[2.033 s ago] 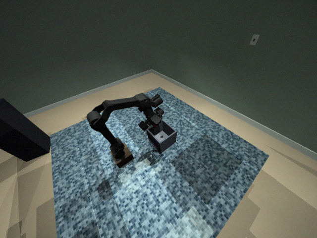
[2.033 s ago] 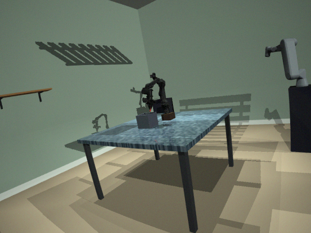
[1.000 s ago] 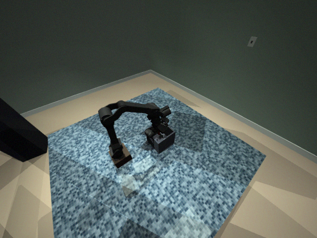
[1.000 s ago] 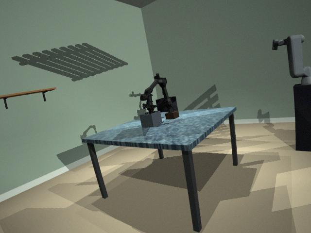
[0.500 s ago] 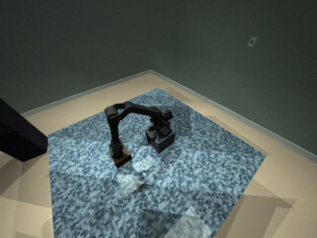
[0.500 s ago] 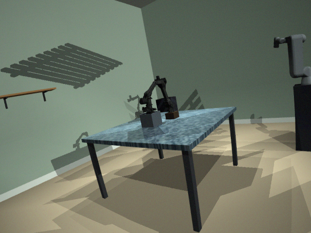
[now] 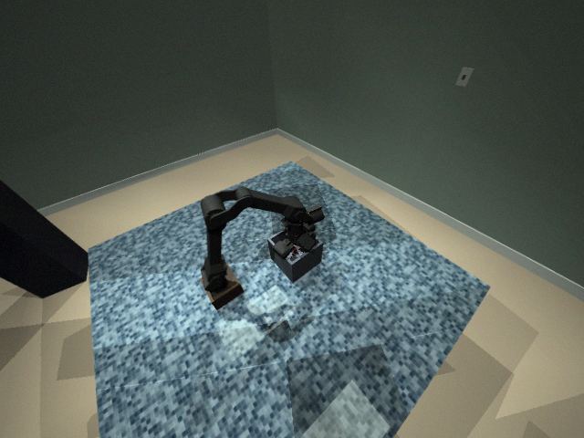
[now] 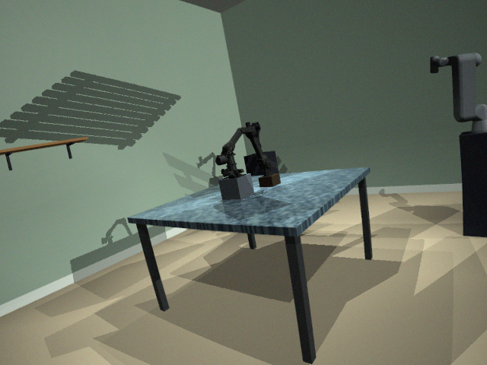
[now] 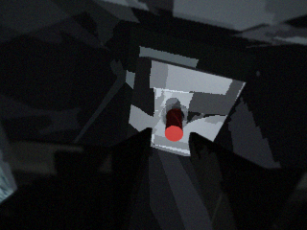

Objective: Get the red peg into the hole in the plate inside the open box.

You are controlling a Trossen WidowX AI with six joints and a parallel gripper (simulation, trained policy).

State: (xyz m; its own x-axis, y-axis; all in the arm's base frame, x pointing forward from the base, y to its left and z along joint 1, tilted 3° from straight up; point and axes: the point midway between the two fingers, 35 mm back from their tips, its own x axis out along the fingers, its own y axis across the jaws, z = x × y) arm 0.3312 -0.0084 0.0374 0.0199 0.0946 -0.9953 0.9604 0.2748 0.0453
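Now: the red peg 3 cm below my gripper tip and 1 cm to the right of it. From my gripper tip the other things lie so: light grey plate 3 cm below, 1 cm to the right.
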